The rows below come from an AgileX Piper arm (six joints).
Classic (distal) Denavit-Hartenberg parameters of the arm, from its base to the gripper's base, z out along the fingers. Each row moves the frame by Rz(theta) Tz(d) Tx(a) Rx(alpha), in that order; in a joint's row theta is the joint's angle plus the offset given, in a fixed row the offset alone. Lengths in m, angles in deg.
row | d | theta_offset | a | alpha
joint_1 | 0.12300 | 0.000 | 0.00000 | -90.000
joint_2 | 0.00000 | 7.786 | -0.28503 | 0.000
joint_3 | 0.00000 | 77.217 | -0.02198 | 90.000
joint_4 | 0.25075 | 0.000 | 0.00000 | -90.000
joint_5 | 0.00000 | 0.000 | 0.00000 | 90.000
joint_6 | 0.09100 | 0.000 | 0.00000 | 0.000
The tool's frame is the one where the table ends.
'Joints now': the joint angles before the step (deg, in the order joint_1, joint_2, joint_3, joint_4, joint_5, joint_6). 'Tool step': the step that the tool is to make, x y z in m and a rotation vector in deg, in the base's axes. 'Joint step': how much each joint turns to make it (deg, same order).
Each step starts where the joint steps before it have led.
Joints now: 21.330 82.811 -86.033 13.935 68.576 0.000
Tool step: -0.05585 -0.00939 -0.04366 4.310 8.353 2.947
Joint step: -0.002 -10.430 19.283 8.531 -1.721 -3.425
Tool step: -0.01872 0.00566 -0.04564 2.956 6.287 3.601
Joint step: 0.978 -1.223 11.524 7.239 -3.617 -5.785
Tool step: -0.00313 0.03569 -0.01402 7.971 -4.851 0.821
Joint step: 7.704 1.452 4.005 8.482 -14.115 -3.457
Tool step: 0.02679 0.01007 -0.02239 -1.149 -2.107 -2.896
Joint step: -0.002 6.318 -0.339 0.857 -7.777 -2.595
